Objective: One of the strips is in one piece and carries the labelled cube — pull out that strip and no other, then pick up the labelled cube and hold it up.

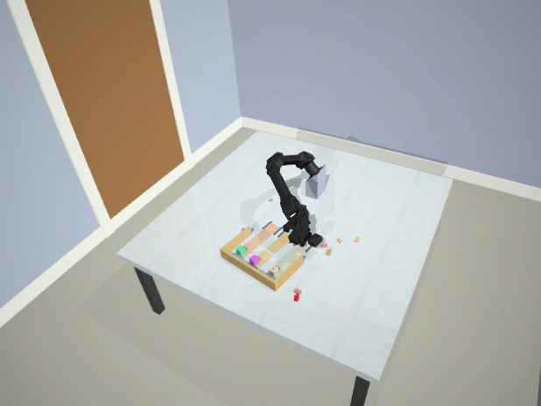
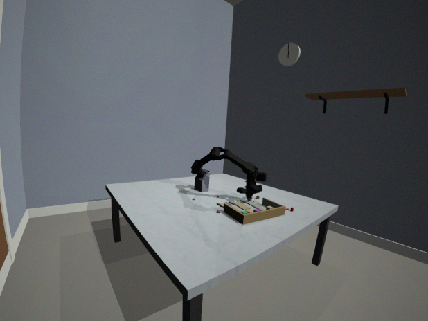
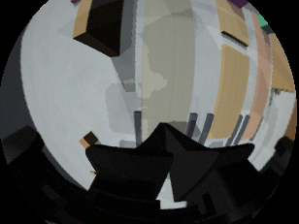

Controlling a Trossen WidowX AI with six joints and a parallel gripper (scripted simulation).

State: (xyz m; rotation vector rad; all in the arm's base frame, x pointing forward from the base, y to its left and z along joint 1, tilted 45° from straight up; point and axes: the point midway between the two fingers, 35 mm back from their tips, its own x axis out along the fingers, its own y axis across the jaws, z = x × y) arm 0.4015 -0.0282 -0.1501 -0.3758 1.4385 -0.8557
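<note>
Right now the pale strip is 90 mm ahead of my gripper tip and 30 mm to the right of it. The rest, counted from my gripper tip: orange block (120 mm to the left); labelled cube (200 mm ahead, 60 mm to the right, 20 mm above).
</note>
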